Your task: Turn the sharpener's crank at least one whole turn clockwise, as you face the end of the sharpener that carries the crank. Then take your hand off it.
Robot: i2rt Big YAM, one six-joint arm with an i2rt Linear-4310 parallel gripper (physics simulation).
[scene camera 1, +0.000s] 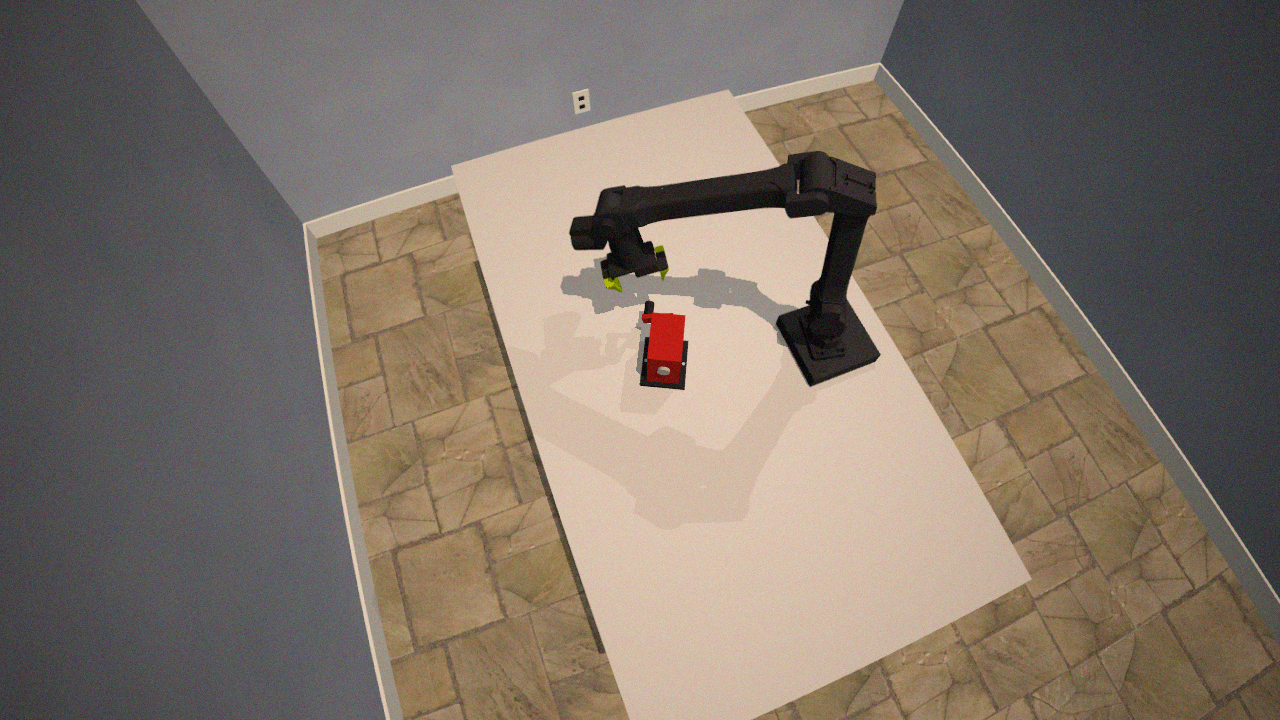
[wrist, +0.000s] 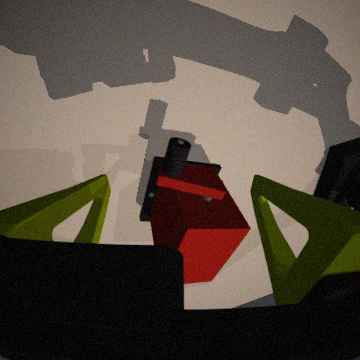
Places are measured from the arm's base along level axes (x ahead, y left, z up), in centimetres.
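Where they show: gripper, fingertip midpoint: (scene camera 1: 642, 284) (wrist: 180, 182); arm's base, origin of the base link: (scene camera 1: 822, 336) (wrist: 356, 182).
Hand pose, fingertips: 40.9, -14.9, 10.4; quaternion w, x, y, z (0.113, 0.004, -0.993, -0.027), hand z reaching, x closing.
Note:
Each offset is from my fingertips to the top centre of the thing, as dx, dy, dz. "spot": to the spot under its first point. Level surfaces: height alone.
The red sharpener {spot: -2.8, +13.7, -1.5} (scene camera 1: 665, 338) (wrist: 215, 255) stands upright on its black base on the white table. Its crank is on the end that faces the back wall. The red crank arm (wrist: 191, 188) reaches sideways from the sharpener's end, and the black crank handle {spot: -1.0, +3.0, -6.1} (scene camera 1: 648, 308) (wrist: 176, 157) sticks out from the arm's outer end, on the left in both views. My gripper (scene camera 1: 639, 279) (wrist: 180, 182) is wide open and empty. Its green fingers are apart from the handle, which shows between them in the wrist view; in the scene view they are beyond the crank end, above the table.
The white table {dz -14.2} (scene camera 1: 805, 555) carries the sharpener and the arm's black base (scene camera 1: 827, 344) to the right. The black arm (scene camera 1: 707, 197) reaches over the table behind the sharpener. A wall with an outlet (scene camera 1: 581, 101) is at the table's back edge.

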